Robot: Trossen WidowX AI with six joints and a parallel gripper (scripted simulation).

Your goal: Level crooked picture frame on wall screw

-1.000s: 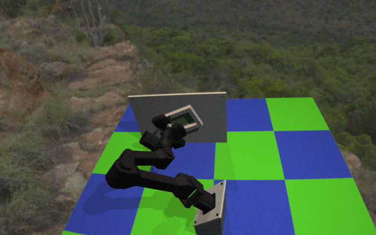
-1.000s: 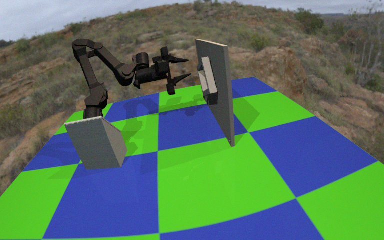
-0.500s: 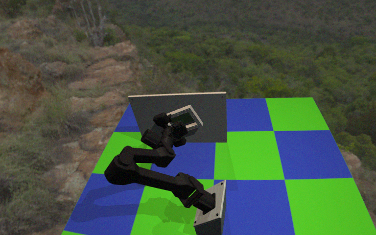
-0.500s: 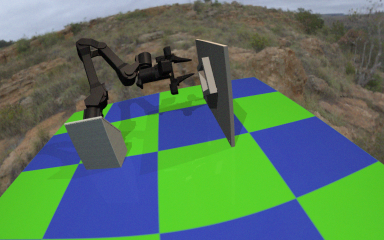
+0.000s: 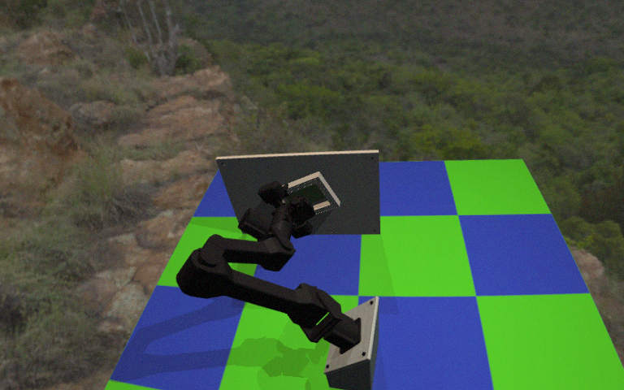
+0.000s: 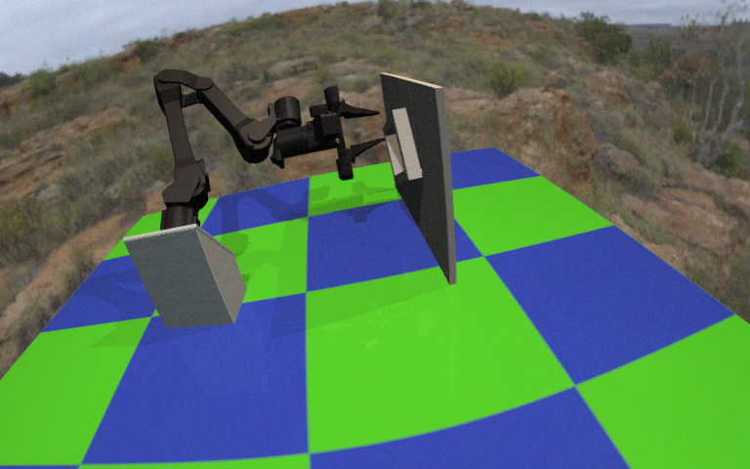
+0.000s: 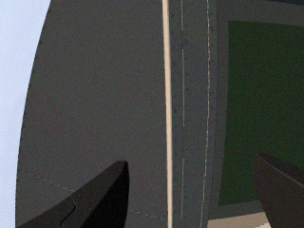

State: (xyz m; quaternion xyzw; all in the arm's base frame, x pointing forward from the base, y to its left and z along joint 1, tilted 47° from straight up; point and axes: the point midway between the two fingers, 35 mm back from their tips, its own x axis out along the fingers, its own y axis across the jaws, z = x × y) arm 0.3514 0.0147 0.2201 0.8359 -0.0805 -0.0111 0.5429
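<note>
Now: the picture frame 50 mm below my gripper tip, 30 mm to the right of it and 30 mm ahead of it. From my gripper tip the other things lie so: wall panel (60 mm below, 40 mm ahead, 10 mm to the right).
</note>
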